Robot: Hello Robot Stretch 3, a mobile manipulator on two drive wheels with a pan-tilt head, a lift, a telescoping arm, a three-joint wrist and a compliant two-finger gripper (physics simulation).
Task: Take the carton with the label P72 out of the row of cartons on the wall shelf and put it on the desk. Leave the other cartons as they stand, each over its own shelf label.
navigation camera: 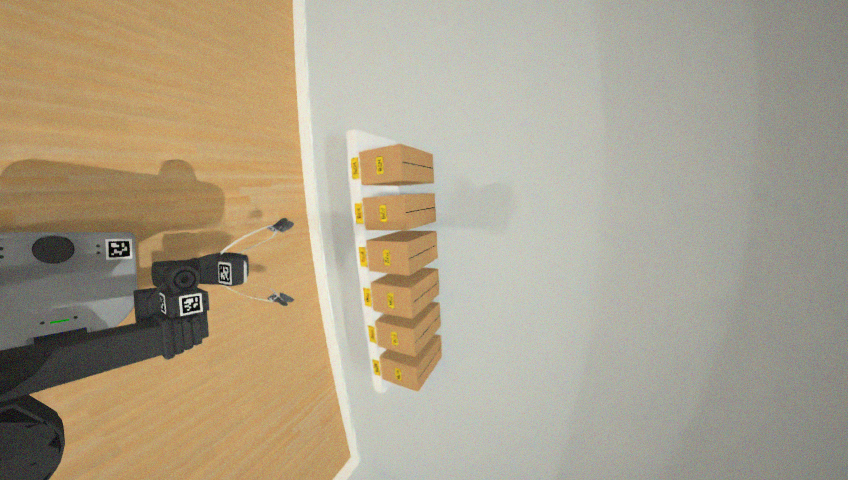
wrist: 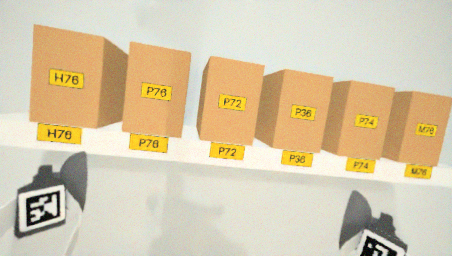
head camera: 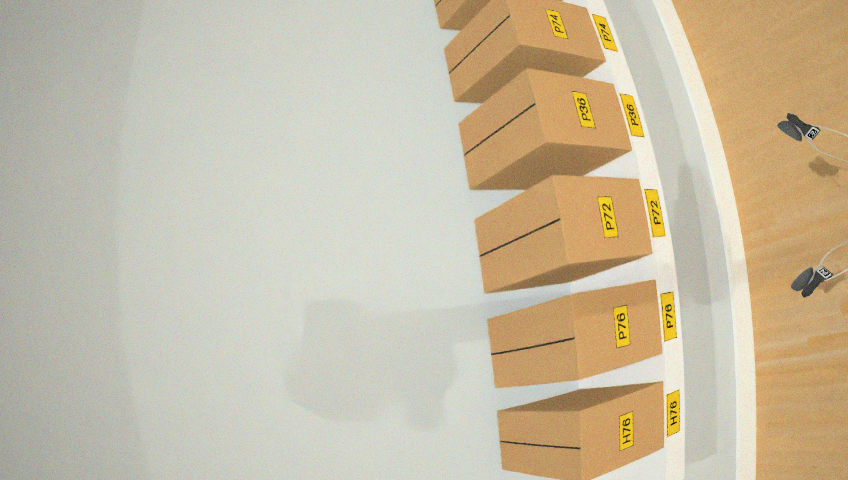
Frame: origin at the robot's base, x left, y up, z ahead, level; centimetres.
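Seen in the pictures: gripper, fingertip midpoint: (navigation camera: pixel 292 261) (head camera: pixel 789 205); robot's base at its link origin: (navigation camera: pixel 55 248).
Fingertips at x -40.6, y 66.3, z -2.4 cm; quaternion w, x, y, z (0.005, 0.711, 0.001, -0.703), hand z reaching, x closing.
Offsets run from my fingertips to a thing's middle. Level surfaces: height alone.
The P72 carton {dx -45.4, dy +7.2, dz +0.8 cm} (head camera: pixel 580 237) (navigation camera: pixel 410 252) (wrist: pixel 232 80) stands upright on the white wall shelf (head camera: pixel 671 261) (navigation camera: pixel 364 139) (wrist: pixel 189 152), over its P72 shelf label. The P76 carton {dx -42.9, dy +7.2, dz +16.6 cm} (head camera: pixel 595 321) (navigation camera: pixel 395 221) (wrist: pixel 155 65) stands on one side of it and the P36 carton {dx -48.0, dy +7.2, dz -15.7 cm} (head camera: pixel 553 130) (navigation camera: pixel 410 284) (wrist: pixel 307 92) on the other, with narrow gaps. My gripper (head camera: pixel 796 203) (navigation camera: pixel 282 261) (wrist: pixel 216 191) is wide open and empty. It points at the wall from in front of the shelf, apart from the cartons; in the wrist view its fingers show below the shelf edge. The desk does not show.
The H76 carton {dx -40.4, dy +7.2, dz +32.8 cm} (head camera: pixel 606 434) (navigation camera: pixel 386 166) (wrist: pixel 65 55) stands at one end of the row. The P74 carton {dx -50.5, dy +7.2, dz -31.8 cm} (head camera: pixel 535 35) (wrist: pixel 367 102) and M76 carton (wrist: pixel 422 110) stand beyond P36. My base (navigation camera: pixel 89 291) and arm (navigation camera: pixel 113 353) are over the wooden floor {dy -66.3 cm} (navigation camera: pixel 178 71). A white skirting runs along the wall.
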